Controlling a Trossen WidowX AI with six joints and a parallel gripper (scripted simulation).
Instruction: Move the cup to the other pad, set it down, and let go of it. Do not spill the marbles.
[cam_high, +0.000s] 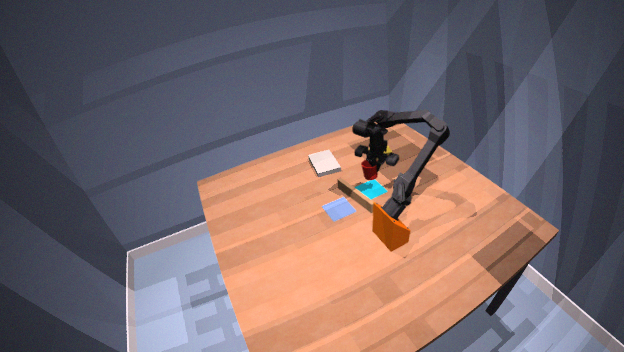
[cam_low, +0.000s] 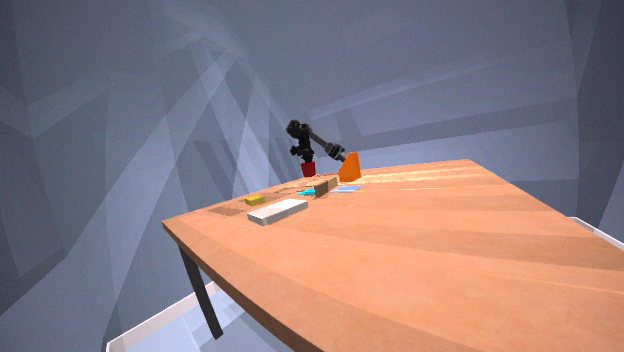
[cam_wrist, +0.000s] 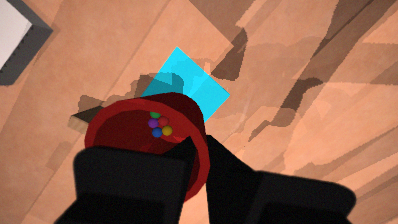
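The cyan pad lies 130 mm below my gripper tip, 30 mm ahead of it and 10 mm to the left of it. Also, from my gripper tip: red cup 30 mm ahead, 10 mm to the left; then pale blue pad 200 mm to the left, 130 mm below; then wooden bar 100 mm to the left, 100 mm below, 20 mm ahead.
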